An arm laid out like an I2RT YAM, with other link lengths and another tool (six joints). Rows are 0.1 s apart.
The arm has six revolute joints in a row. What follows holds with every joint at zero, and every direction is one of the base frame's.
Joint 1 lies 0.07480 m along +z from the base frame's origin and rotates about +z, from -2.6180 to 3.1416 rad.
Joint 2 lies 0.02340 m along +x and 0.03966 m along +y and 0.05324 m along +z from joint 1 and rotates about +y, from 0.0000 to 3.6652 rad.
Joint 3 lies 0.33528 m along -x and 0.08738 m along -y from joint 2 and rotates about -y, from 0.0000 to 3.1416 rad.
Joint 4 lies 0.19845 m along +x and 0.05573 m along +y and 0.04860 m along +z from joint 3 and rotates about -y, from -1.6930 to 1.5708 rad.
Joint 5 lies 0.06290 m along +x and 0.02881 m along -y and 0.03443 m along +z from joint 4 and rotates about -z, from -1.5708 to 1.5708 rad.
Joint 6 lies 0.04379 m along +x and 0.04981 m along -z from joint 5 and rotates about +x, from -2.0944 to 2.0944 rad.
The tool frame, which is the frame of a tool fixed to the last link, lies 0.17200 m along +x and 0.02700 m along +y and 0.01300 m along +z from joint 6; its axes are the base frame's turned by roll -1.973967, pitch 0.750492 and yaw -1.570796 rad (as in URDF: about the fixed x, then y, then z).
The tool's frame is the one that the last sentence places.
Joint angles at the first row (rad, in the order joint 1, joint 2, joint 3, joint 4, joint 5, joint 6):
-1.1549, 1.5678, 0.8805, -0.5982, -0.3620, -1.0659
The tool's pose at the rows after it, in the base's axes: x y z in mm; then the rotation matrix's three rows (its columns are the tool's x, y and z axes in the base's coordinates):
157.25, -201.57, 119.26; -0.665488, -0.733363, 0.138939; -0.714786, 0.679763, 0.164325; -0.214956, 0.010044, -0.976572
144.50, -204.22, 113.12; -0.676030, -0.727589, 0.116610; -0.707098, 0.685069, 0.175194; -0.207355, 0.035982, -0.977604
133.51, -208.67, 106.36; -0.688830, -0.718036, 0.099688; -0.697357, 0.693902, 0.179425; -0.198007, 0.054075, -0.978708
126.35, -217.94, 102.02; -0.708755, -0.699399, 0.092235; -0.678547, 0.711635, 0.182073; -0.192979, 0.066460, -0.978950
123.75, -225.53, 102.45; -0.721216, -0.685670, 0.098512; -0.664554, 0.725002, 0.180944; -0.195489, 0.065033, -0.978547
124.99, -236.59, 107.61; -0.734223, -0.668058, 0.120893; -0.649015, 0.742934, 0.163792; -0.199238, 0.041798, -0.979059
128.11, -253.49, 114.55; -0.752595, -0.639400, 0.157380; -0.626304, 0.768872, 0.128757; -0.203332, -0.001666, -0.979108
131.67, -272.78, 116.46; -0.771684, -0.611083, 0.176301; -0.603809, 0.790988, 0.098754; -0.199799, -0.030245, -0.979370
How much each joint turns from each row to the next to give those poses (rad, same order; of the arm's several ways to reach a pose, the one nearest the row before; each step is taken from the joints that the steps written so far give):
-0.0568, -0.0001, 0.0046, -0.0154, 0.0061, -0.0536
-0.0430, 0.0184, -0.0015, -0.0138, 0.0092, -0.0415
-0.0384, 0.0199, -0.0061, 0.0045, 0.0107, -0.0308
-0.0307, 0.0276, 0.0121, 0.0047, 0.0092, -0.0078
-0.0200, 0.0154, 0.0184, -0.0030, -0.0030, 0.0000
-0.0152, 0.0062, 0.0260, 0.0030, -0.0122, 0.0138
-0.0169, 0.0061, 0.0262, 0.0260, -0.0184, 0.0291
-0.0031, 0.0244, 0.0275, 0.0368, -0.0001, 0.0368

